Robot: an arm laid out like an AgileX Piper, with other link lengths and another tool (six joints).
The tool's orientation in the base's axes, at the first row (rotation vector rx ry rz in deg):
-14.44 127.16 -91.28
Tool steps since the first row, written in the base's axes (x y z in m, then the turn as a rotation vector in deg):
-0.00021 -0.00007 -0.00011 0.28 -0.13 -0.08
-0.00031 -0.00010 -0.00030 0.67 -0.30 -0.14
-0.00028 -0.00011 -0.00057 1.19 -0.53 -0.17
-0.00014 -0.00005 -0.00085 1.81 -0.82 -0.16
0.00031 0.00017 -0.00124 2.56 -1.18 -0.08
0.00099 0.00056 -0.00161 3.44 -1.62 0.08
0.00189 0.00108 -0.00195 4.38 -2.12 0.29
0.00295 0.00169 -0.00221 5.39 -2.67 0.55
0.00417 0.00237 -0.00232 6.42 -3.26 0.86
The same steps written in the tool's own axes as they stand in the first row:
0.00024 0.00006 0.00000 -0.19 0.05 0.25
0.00038 0.00022 0.00004 -0.47 0.09 0.58
0.00041 0.00047 0.00013 -0.85 0.08 1.00
0.00032 0.00077 0.00022 -1.30 0.02 1.51
-0.00008 0.00125 0.00032 -1.87 -0.11 2.11
-0.00076 0.00178 0.00037 -2.54 -0.34 2.81
-0.00170 0.00235 0.00038 -3.25 -0.62 3.58
-0.00283 0.00288 0.00037 -4.02 -0.97 4.41
-0.00416 0.00332 0.00032 -4.80 -1.37 5.26

